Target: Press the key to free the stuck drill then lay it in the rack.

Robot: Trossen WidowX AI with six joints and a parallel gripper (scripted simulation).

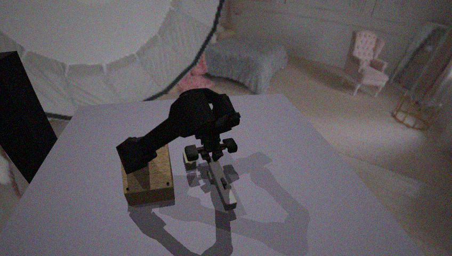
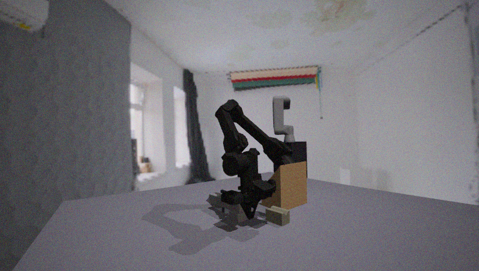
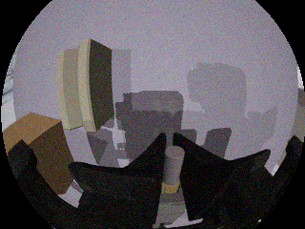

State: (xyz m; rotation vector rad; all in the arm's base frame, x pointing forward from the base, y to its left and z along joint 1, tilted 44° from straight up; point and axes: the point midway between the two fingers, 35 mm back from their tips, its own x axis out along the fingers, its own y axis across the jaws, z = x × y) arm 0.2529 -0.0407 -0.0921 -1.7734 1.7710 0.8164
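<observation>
Now: gripper tip 50 mm to the left of the drill and 30 mm below it. From my gripper tip the other things lie so: rack (80 mm behind, 40 mm to the left); then key (140 mm to the right, 30 mm above, 10 mm ahead).
</observation>
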